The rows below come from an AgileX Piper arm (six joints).
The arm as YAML. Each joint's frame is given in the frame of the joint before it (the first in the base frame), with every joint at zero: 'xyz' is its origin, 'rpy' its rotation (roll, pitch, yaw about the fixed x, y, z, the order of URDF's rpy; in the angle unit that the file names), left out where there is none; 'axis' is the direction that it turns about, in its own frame. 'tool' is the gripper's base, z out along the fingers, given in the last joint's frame.
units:
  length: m
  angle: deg
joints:
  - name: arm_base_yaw
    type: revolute
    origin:
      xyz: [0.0, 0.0, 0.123]
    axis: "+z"
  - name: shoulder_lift
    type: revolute
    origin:
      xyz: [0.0, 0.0, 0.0]
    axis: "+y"
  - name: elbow
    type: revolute
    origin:
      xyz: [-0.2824, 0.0, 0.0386]
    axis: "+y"
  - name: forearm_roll
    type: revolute
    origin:
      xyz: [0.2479, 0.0, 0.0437]
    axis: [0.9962, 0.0, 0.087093]
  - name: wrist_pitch
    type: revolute
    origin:
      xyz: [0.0, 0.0, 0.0]
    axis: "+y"
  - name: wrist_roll
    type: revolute
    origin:
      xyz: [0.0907, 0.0, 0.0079]
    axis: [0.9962, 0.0, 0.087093]
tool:
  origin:
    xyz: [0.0, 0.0, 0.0]
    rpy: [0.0, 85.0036, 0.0]
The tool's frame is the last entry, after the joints.
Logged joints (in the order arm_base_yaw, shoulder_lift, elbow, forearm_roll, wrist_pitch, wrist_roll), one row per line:
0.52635, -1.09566, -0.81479, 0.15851, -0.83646, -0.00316
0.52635, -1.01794, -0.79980, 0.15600, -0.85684, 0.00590
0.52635, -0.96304, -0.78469, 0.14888, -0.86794, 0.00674
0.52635, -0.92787, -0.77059, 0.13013, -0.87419, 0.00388
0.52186, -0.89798, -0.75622, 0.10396, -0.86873, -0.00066
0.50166, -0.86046, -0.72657, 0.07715, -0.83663, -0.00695
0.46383, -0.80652, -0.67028, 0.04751, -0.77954, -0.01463
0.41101, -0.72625, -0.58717, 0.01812, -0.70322, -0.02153
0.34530, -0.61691, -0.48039, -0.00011, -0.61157, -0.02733
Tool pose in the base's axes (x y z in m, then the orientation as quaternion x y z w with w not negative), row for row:
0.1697, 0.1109, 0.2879, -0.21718, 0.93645, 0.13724, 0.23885
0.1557, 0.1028, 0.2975, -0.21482, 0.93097, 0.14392, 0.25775
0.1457, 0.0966, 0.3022, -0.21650, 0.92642, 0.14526, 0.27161
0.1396, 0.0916, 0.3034, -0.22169, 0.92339, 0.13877, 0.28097
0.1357, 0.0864, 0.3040, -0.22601, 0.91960, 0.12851, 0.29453
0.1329, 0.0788, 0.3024, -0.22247, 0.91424, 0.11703, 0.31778
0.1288, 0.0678, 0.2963, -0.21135, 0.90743, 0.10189, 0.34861
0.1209, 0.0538, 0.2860, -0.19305, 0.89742, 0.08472, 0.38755
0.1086, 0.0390, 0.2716, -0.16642, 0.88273, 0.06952, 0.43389
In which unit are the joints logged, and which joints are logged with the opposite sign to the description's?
The joints are logged in radians. Opposite sign: shoulder_lift, wrist_pitch.
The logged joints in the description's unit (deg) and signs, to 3 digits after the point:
30.158, 62.777, -46.684, 9.082, 47.926, -0.181
30.158, 58.324, -45.825, 8.938, 49.093, 0.338
30.158, 55.178, -44.959, 8.530, 49.729, 0.386
30.158, 53.163, -44.152, 7.456, 50.087, 0.222
29.900, 51.450, -43.328, 5.956, 49.775, -0.038
28.743, 49.301, -41.629, 4.420, 47.935, -0.398
26.576, 46.210, -38.404, 2.722, 44.664, -0.838
23.549, 41.611, -33.642, 1.038, 40.292, -1.234
19.784, 35.346, -27.524, -0.006, 35.040, -1.566

